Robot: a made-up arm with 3 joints. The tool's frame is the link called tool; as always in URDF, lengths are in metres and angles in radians.
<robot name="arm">
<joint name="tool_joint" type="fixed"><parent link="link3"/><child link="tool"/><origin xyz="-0.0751 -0.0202 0.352" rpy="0 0 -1.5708"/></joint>
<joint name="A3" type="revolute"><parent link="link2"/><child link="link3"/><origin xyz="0.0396 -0.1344 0.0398"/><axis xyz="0 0 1"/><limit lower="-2.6" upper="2.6" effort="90" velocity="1.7"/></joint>
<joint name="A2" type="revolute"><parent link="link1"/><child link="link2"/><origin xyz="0 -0.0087 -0.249" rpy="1.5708 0 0"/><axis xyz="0 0 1"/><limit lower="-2.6" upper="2.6" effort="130" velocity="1.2"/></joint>
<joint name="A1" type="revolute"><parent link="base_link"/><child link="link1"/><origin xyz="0 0 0.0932" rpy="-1.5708 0 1.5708"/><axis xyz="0 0 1"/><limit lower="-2.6" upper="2.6" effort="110" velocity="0.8"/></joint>
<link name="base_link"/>
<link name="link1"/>
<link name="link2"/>
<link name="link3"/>
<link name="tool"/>
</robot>
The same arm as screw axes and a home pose.
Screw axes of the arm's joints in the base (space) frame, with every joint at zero. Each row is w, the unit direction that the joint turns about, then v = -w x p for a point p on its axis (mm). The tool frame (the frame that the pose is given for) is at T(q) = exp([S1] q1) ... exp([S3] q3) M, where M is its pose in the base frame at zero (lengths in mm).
S1: w -1 0 0 v 0.0 -93.2 0.0
S2: w 0 0 1 v 0.0 -249.0 0.0
S3: w 0 0 1 v 39.6 -383.4 0.0
M =
1 0 0 403.6
0 1 0 -35.5
0 0 1 493.7
0 0 0 1
Joint limits (deg, base to tool): -148.97..148.97 -148.97..148.97 -148.97..148.97

